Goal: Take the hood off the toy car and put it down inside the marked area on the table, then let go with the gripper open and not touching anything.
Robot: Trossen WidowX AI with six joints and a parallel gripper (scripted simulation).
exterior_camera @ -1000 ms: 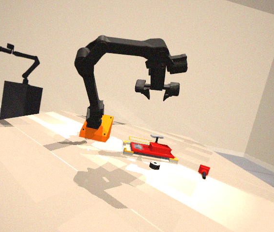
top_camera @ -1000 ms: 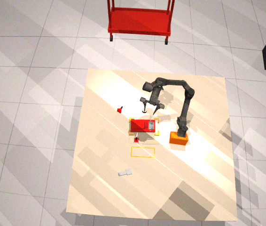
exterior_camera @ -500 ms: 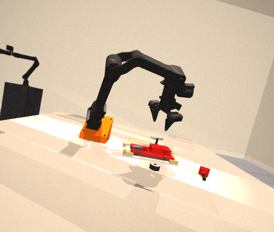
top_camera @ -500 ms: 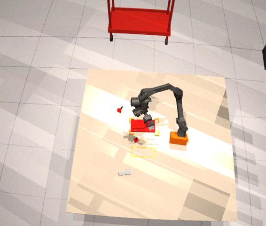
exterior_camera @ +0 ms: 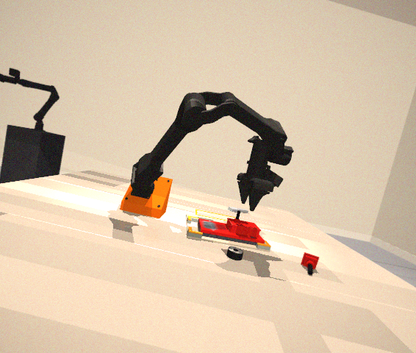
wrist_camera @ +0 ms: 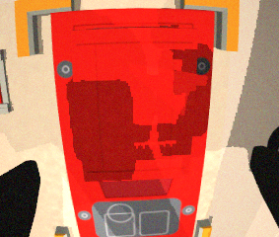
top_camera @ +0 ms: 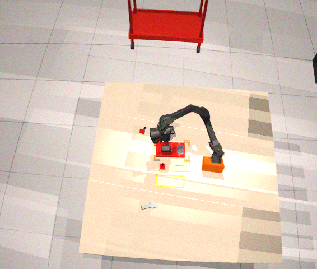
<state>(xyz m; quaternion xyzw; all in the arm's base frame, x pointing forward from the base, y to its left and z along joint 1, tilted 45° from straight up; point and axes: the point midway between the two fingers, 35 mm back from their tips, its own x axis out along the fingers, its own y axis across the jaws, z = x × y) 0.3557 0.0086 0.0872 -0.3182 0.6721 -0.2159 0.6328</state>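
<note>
My gripper tip is now 60 mm above the hood. From my gripper tip the other things lie so: white piece 40 mm ahead, 400 mm to the left, 100 mm below; black wheel 30 mm behind, 150 mm to the right, 100 mm below.
</note>
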